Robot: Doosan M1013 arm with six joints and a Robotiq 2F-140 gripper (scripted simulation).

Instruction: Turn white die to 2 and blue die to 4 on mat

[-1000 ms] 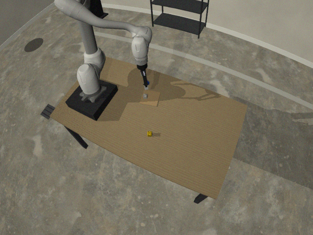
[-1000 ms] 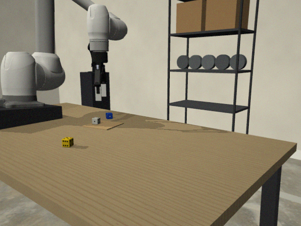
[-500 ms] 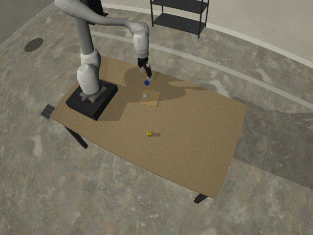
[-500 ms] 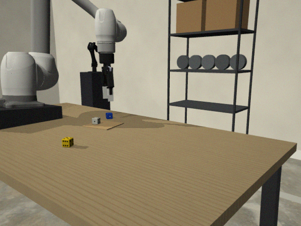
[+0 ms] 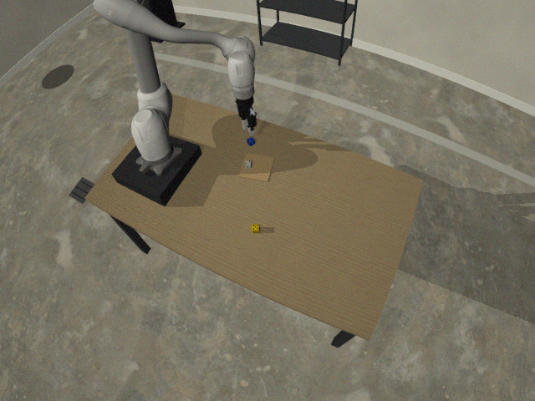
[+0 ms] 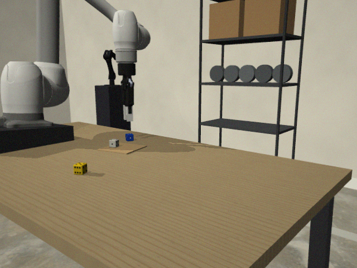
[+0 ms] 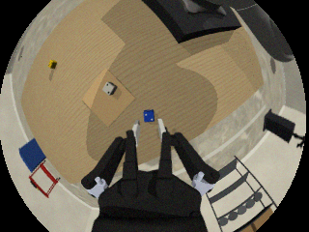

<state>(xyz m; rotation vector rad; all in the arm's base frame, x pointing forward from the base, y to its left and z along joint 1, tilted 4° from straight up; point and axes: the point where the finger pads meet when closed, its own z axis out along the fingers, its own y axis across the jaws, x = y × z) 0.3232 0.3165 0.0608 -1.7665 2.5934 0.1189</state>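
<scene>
Now: hand 110 mm above the blue die. Round my hand: white die 120 mm to the right, 100 mm below, 70 mm ahead; then mat 120 mm below, 110 mm to the right, 100 mm ahead; then yellow die 380 mm to the right, 270 mm ahead, 110 mm below.
</scene>
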